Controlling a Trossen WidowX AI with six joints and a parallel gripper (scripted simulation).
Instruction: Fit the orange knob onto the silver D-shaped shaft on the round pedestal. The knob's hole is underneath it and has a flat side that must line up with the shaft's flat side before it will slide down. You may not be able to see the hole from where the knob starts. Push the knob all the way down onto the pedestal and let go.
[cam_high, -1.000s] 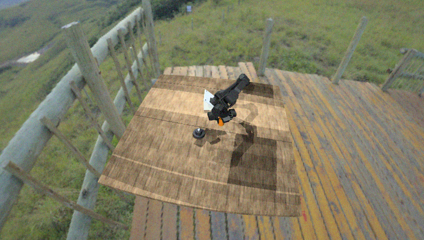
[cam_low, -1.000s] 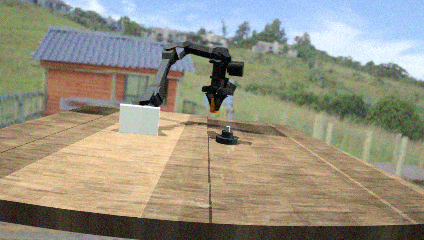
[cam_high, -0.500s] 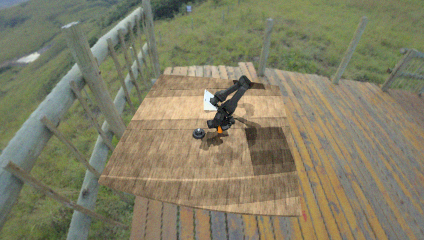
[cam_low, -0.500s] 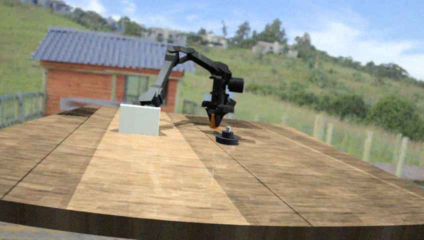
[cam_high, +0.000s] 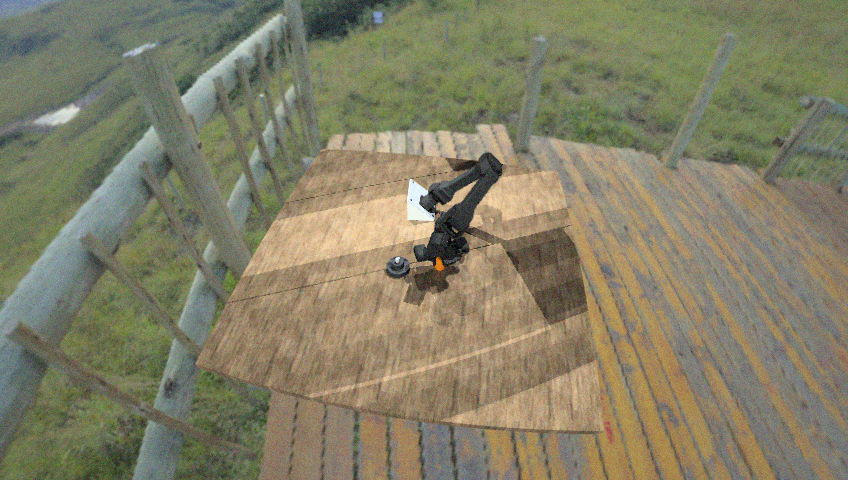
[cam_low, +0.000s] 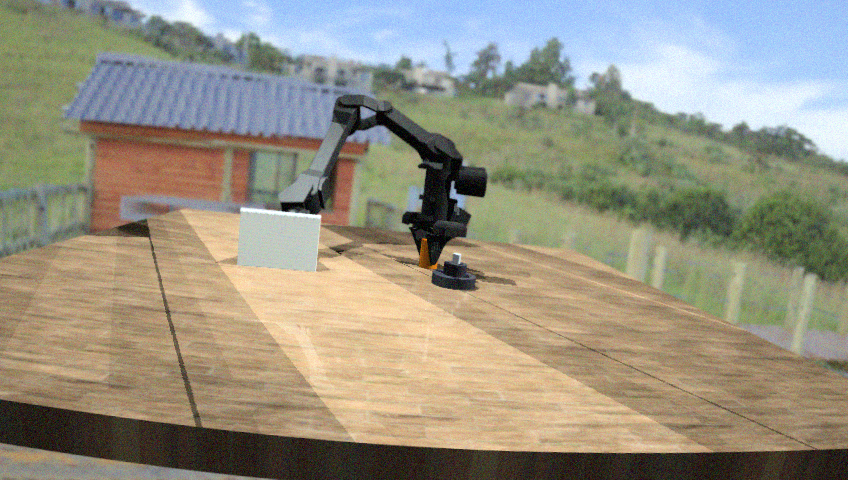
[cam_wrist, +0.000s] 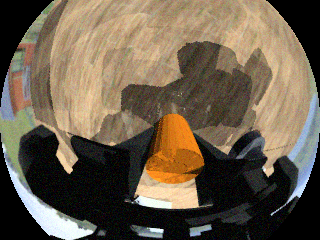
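Right now my gripper tip is 30 mm below the orange knob. Also, from my gripper tip: round pedestal (30 mm ahead, 150 mm to the right, 20 mm above).
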